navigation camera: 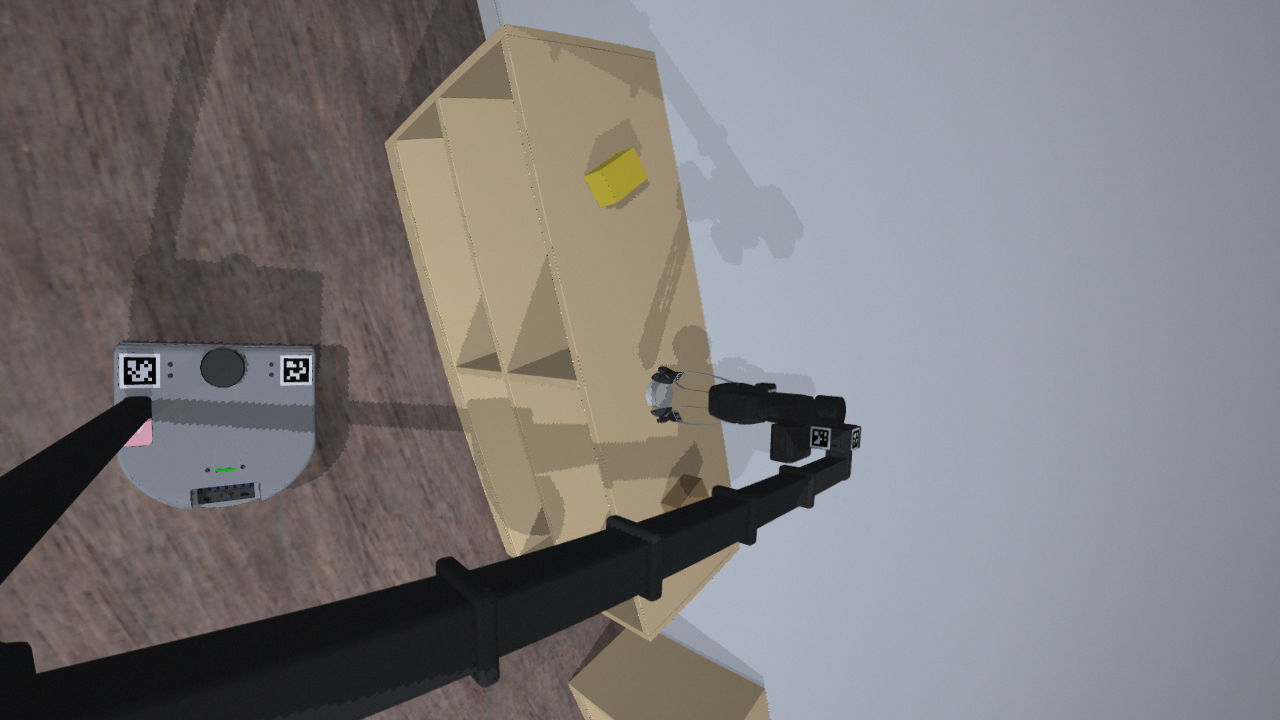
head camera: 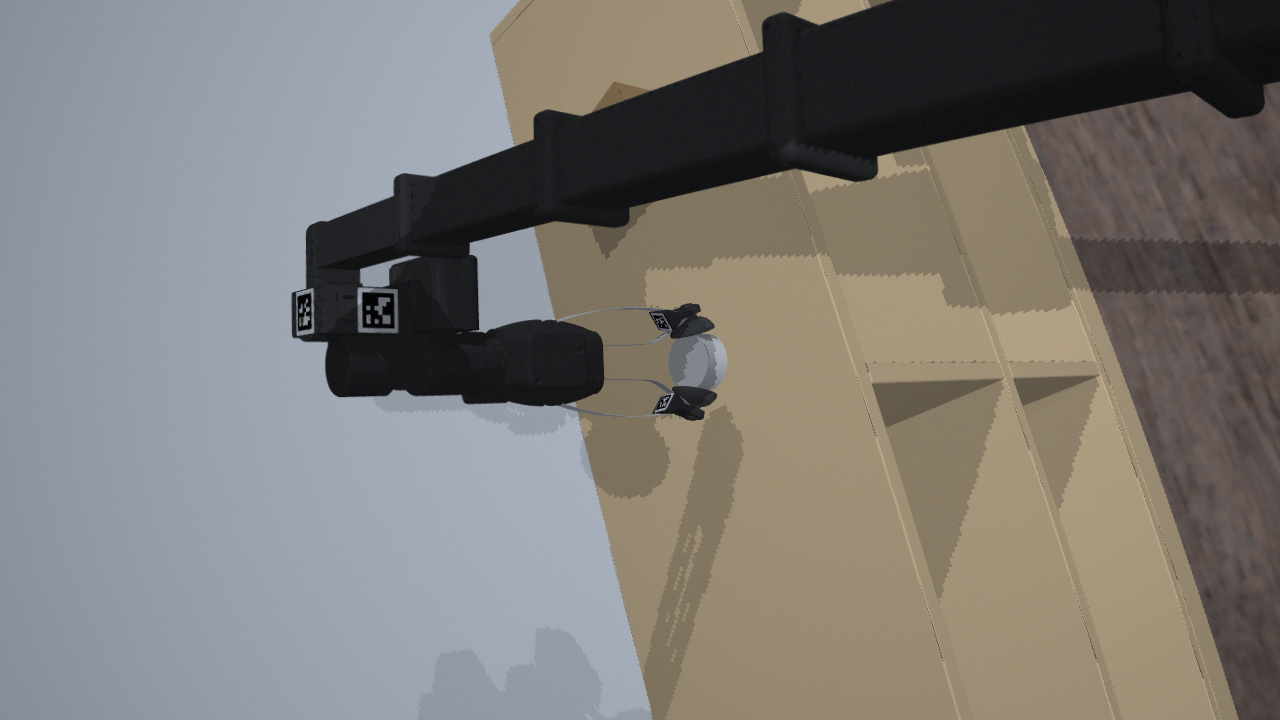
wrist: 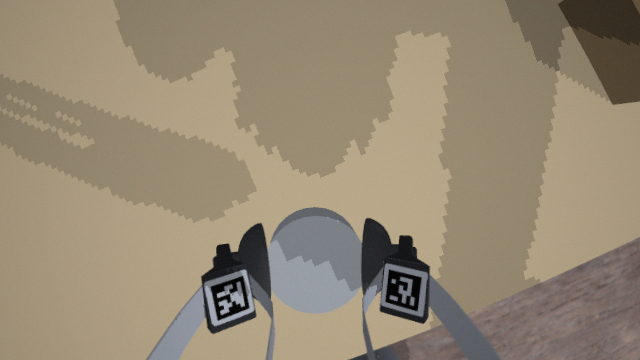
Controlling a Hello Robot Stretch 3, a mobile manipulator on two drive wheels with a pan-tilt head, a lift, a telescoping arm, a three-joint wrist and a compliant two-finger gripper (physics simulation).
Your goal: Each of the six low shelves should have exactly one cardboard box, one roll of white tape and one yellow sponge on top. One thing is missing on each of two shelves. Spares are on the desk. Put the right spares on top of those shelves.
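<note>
My gripper [head camera: 695, 362] [navigation camera: 662, 394] [wrist: 315, 247] is shut on the roll of white tape [head camera: 702, 358] [navigation camera: 659, 392] [wrist: 315, 285], a pale round disc between the two fingertips. It holds the tape over the top of a low tan shelf [head camera: 778, 501] [navigation camera: 617, 295] [wrist: 75, 240], near its middle; the exact height is hard to tell. A yellow sponge [navigation camera: 617, 179] lies on this top toward the upper end in the navigation view. A brown cardboard box [head camera: 622, 91] [navigation camera: 684, 491] [wrist: 607, 65] stands on the other side of the tape, partly hidden by the arm in the head view.
My telescoping arm [head camera: 698, 134] [navigation camera: 554, 582] reaches across the shelf's box end. Another tan unit [navigation camera: 671, 676] stands close to that end, at the bottom of the navigation view. A pale wall or floor surface [head camera: 223, 537] [navigation camera: 1029, 358] borders the shelf's far side. My base [navigation camera: 214, 420] is on the brown floor in front.
</note>
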